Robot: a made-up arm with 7 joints.
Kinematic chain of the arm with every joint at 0, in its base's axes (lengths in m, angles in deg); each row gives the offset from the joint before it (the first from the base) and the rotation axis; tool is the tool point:
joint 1: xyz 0 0 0.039 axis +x
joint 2: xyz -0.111 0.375 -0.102 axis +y
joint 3: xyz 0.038 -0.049 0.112 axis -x
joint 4: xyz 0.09 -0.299 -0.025 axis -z
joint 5: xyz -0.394 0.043 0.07 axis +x
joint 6: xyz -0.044 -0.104 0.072 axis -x
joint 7: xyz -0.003 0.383 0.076 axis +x
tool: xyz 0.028 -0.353 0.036
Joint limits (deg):
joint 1: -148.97..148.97
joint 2: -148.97..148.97
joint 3: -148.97..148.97
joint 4: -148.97..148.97
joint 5: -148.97..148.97
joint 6: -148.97..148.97
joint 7: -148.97..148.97
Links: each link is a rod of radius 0.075 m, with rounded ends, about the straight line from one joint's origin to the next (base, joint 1, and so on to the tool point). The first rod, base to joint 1, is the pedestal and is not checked.
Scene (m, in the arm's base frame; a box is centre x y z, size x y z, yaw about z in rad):
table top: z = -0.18
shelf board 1: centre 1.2 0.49 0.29 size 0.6 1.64 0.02 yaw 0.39
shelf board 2: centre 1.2 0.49 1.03 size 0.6 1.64 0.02 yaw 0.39
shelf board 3: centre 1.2 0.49 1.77 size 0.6 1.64 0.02 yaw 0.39
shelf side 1: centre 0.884 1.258 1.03 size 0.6 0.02 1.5 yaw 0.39
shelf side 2: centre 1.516 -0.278 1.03 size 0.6 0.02 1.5 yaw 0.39
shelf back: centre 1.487 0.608 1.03 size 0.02 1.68 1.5 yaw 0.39
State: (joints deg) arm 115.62 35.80 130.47 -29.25 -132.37 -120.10 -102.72
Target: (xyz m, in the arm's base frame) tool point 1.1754 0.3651 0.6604
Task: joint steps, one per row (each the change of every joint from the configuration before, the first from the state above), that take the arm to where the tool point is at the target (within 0.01 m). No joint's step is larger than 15 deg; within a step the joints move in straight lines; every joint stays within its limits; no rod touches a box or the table.
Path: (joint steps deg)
1: -4.83 8.49 -3.28 -13.30 -1.07 0.73 -3.27
2: -4.82 8.48 -3.28 -13.29 -1.07 0.72 -3.26
3: -4.83 8.49 -3.29 -13.30 -1.07 0.73 -3.27
4: -4.83 8.48 -3.28 -13.29 -1.07 0.72 -3.27
5: -4.83 8.49 -3.28 -13.30 -1.07 0.73 -3.27
6: -4.82 8.48 -3.28 -13.29 -1.07 0.73 -3.26
7: -4.83 8.49 -3.28 -13.30 -1.07 0.72 -3.27
8: -4.83 8.48 -3.28 -13.29 -1.07 0.73 -3.27

